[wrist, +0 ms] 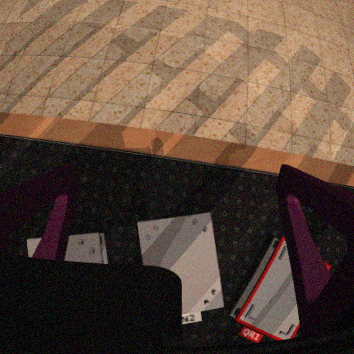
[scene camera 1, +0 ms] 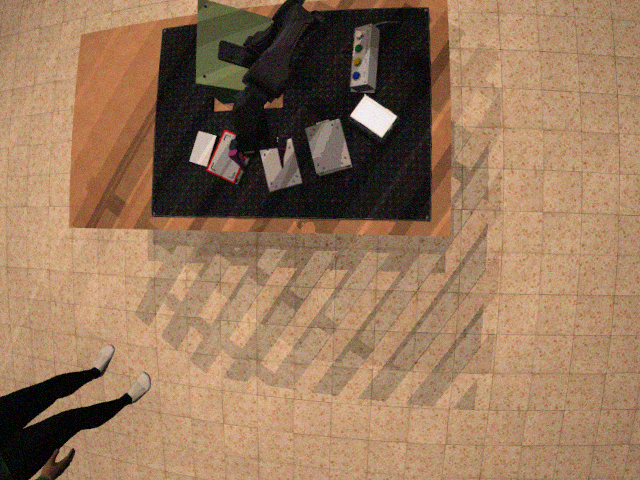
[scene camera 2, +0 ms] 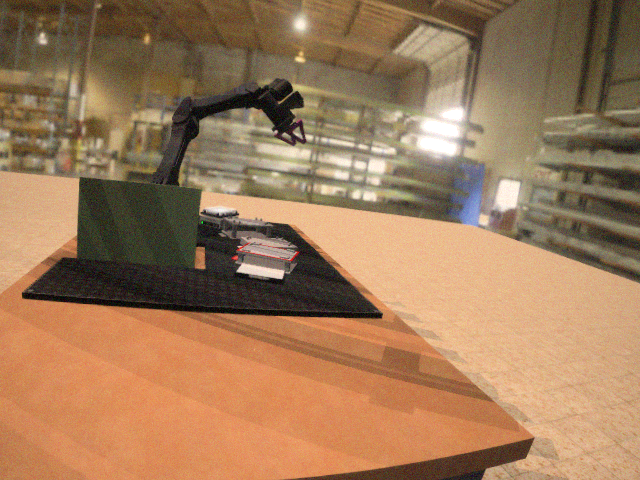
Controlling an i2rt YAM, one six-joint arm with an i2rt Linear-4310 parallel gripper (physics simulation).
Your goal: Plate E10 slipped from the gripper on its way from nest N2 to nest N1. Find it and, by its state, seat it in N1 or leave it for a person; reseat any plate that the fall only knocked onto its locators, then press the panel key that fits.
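Frame: origin at the arm's base, x ahead, y left, z up, level; centimetres.
Where they show: gripper, fingertip midpoint: (wrist: 176, 175) (scene camera 1: 264, 169) (scene camera 2: 299, 144); arm's base at its link origin: (scene camera 1: 245, 58) (scene camera 2: 153, 220).
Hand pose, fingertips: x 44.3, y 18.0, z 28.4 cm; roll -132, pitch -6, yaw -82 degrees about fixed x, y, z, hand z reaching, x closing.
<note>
Things, the pixels of their top centre, and the offset from my fingertips. Level surfaces: height alone.
- Nest N2 at its top centre: (wrist: 181, 266) (scene camera 2: 269, 239) (scene camera 1: 279, 164) dx -6.8, dy -5.1, dz -33.5 cm
- grey nest at its top centre: (wrist: 66, 288) (scene camera 1: 327, 145) (scene camera 2: 248, 218) dx -12.8, dy +11.8, dz -30.2 cm
- red-edged station marked QR1 at its top centre: (wrist: 288, 293) (scene camera 2: 269, 249) (scene camera 1: 228, 155) dx -9.9, dy -23.8, dz -32.3 cm
- key panel at its top centre: (scene camera 1: 364, 52) dx -44.3, dy +23.6, dz -28.5 cm
- black mat at its surface level: dz -36.9 cm
- white-topped box at its top centre: (scene camera 1: 373, 115) (scene camera 2: 220, 208) dx -22.9, dy +26.8, dz -29.8 cm
- white pad at its top centre: (scene camera 2: 261, 271) (scene camera 1: 202, 148) dx -13.5, dy -35.7, dz -35.5 cm
My gripper (scene camera 1: 258, 151) (scene camera 2: 298, 141) (wrist: 176, 175) is open and empty, high above the nests. Nest N2 (scene camera 1: 281, 167) (wrist: 186, 255) shows as a flat grey surface with small holes; its label is readable in the wrist view. Another grey nest (scene camera 1: 328, 147) (wrist: 90, 248) stands beside it, its label not readable. A red-edged station marked QR1 (scene camera 1: 221, 158) (scene camera 2: 268, 252) (wrist: 272, 300) is on N2's other side, partly hidden by a finger. The key panel (scene camera 1: 371, 59) has white, green, yellow and blue keys. No plate can be identified as E10; its label is not readable in any view.
A green upright board (scene camera 1: 227, 51) (scene camera 2: 139, 222) screens part of the black mat (scene camera 1: 361, 198) (scene camera 2: 155, 294) (wrist: 125, 175). A white-topped box (scene camera 1: 373, 116) (scene camera 2: 219, 210) stands near the panel. A white pad (scene camera 1: 202, 148) (scene camera 2: 261, 271) lies beside QR1. A person's legs (scene camera 1: 67, 395) show on the floor.
</note>
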